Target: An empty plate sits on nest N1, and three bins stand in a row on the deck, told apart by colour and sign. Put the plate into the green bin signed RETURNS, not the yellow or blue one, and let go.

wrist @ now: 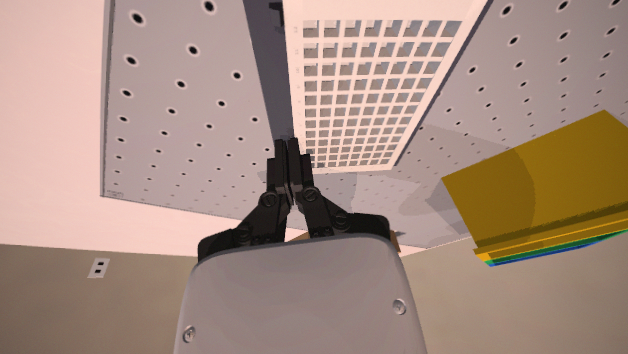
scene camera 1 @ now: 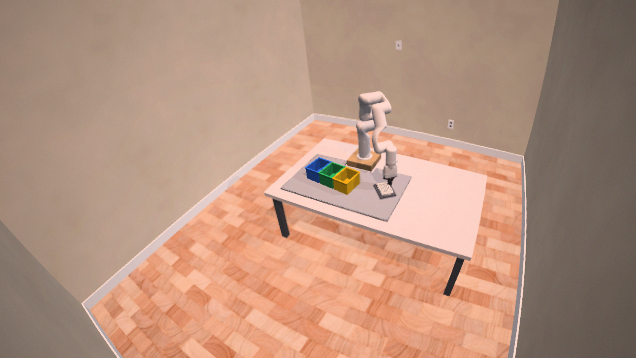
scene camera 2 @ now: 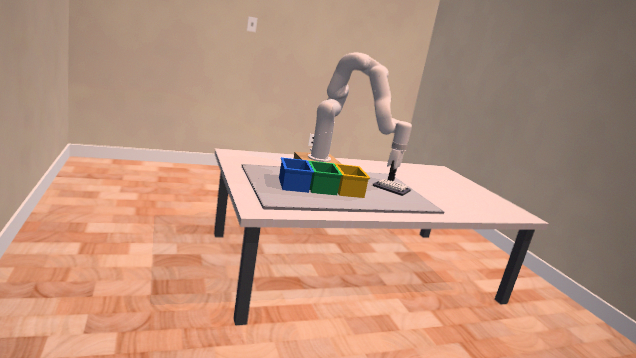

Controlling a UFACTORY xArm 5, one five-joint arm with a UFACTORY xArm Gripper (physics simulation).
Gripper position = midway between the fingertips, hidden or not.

In view: the gripper (wrist: 289, 151) and a white plate (wrist: 359, 84).
